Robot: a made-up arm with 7 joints.
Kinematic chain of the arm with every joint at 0, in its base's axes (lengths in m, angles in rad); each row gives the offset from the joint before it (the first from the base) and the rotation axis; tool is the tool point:
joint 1: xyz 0 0 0.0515 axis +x
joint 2: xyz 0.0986 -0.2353 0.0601 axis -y
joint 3: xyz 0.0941 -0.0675 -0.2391 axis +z
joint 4: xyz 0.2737 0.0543 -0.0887 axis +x
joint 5: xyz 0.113 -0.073 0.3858 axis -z
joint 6: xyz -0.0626 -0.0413 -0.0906 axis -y
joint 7: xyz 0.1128 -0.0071 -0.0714 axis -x
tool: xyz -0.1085 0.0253 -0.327
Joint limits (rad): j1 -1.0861..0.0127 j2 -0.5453..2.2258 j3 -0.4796..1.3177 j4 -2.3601..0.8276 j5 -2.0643..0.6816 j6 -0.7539..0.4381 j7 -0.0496..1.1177
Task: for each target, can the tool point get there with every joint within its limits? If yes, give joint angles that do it. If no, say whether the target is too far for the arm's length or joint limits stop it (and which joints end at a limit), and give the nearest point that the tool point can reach.
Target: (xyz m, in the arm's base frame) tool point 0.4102 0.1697 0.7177
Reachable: yes | joints -0.9003 0.9050 0.1269 -0.8885 -0.8639 -0.6450 0.9384
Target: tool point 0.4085 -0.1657 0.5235
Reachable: yes | joints -0.1866 1.4176 0.7085 -0.6550 0.4248 0.0607 0.5016
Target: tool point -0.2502 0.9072 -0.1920
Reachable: no: joint limits stop it (at a limit: joint 1, joint 2, joint 6, joint 7) | nearest point -0.0812 0.6966 0.0041 | short by 0.334 m
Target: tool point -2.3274 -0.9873 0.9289
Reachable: no: too far | nearest point -0.3825 -0.5235 0.6810 | short by 2.015 m
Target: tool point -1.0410 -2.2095 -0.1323
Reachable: no: too far | nearest point 0.0223 -0.9841 -0.0304 | short by 1.626 m
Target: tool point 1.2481 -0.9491 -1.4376
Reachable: no: too far | nearest point 0.6467 -0.5905 -0.6288 | short by 1.070 m
